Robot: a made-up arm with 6 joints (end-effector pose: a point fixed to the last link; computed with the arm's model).
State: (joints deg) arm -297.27 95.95 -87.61 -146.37 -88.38 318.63
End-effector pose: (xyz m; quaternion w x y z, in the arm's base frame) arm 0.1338 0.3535 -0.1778 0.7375 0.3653 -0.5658 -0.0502
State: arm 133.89 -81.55 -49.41 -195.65 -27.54 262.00
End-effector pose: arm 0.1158 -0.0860 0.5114 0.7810 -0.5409 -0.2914 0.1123
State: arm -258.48 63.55 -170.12 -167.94 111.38 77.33
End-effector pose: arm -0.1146 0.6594 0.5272 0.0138 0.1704 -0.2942 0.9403
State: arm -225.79 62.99 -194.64 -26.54 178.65 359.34
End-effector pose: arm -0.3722 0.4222 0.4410 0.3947 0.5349 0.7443 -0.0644
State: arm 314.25 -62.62 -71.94 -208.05 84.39 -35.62
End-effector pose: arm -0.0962 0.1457 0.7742 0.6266 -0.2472 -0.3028 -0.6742
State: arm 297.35 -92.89 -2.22 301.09 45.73 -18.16
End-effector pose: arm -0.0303 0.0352 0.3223 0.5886 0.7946 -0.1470 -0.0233
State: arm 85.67 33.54 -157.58 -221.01 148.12 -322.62
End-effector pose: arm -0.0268 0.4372 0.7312 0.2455 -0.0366 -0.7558 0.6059
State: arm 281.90 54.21 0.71 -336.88 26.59 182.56
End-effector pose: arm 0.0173 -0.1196 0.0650 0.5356 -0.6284 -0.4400 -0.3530
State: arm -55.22 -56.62 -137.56 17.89 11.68 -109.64
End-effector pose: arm -0.2968 0.4041 0.8056 0.9590 -0.0351 0.0211 0.2803
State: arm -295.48 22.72 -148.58 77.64 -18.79 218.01
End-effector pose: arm 0.2706 0.3834 0.7943 0.0712 0.3084 0.3157 0.8945
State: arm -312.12 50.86 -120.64 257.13 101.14 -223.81
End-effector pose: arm 0.5423 0.4745 0.3394 0.1407 0.4737 -0.3737 0.7849
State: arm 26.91 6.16 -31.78 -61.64 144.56 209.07
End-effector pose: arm 0.2645 0.0425 0.3539 0.4136 0.0356 -0.4370 0.7979
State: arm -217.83 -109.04 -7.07 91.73 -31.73 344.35
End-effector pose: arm 0.1829 -0.0269 0.3072 0.8144 -0.5589 -0.0870 0.1294
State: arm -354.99 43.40 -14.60 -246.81 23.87 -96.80
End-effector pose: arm 0.2112 -0.0037 0.0609 0.1504 -0.9584 0.1430 0.1958
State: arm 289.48 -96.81 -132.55 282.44 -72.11 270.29
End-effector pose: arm -0.1410 0.6644 0.3022 0.4808 -0.6911 0.0084 -0.5395
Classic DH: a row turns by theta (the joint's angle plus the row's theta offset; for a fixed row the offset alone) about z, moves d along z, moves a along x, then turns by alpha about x. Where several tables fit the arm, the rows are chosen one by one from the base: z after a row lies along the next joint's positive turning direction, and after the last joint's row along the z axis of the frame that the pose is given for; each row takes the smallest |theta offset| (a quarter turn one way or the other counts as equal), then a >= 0, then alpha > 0; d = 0 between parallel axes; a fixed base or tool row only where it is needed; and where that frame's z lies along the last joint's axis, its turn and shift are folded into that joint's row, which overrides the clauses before.
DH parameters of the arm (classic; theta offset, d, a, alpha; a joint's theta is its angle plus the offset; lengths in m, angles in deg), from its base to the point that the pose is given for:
joint 1: 0 0.172 0 -90
joint 2: -79.32 0 0.4264 0
joint 3: 79.32 0 0.065 -90
joint 4: 0 0.288 0 90
joint 5: 0 0 0.06 -90
joint 6: 0 0.076 0 0

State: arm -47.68 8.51 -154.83 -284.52 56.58 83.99
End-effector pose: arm 0.2258 -0.2043 0.9227 0.7439 -0.3403 0.4616 -0.3432
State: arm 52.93 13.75 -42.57 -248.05 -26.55 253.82
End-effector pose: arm 0.2838 0.2409 0.2874 0.1018 0.9047 0.3371 0.2398
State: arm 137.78 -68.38 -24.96 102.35 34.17 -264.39
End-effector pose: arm -0.0101 0.0183 0.4857 0.0374 0.6326 -0.1253 -0.7633
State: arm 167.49 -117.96 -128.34 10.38 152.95 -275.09
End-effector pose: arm 0.6069 -0.1509 0.1646 0.6026 -0.4572 -0.5149 0.4034
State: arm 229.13 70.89 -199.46 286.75 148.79 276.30
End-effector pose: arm -0.4558 -0.3940 0.4233 0.2516 -0.5448 0.7267 0.3342
